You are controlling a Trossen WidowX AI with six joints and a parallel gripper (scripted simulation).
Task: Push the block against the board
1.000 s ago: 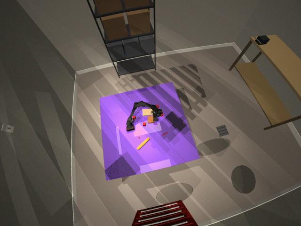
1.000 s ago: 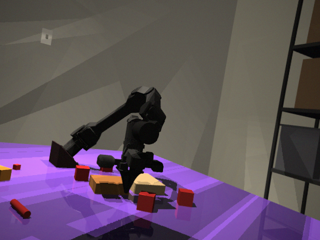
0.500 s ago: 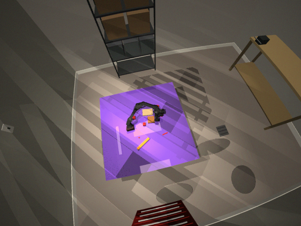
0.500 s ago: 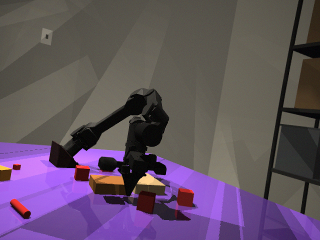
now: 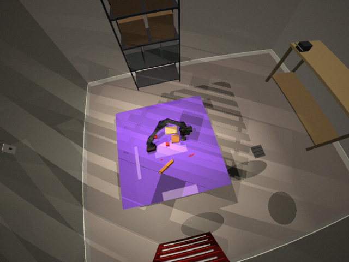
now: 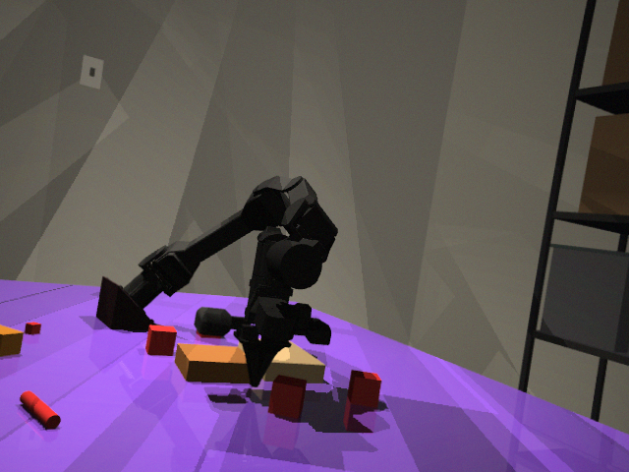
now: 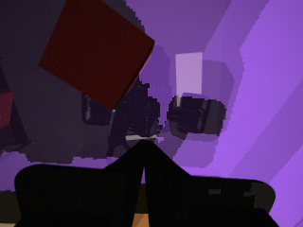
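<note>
Now: gripper tip 100 mm past the square block and 30 mm to the left of it. From my gripper tip the other things lie so: long orange bar: 360 mm to the right, 270 mm behind; then tan board: 140 mm behind, 100 mm to the left.
</note>
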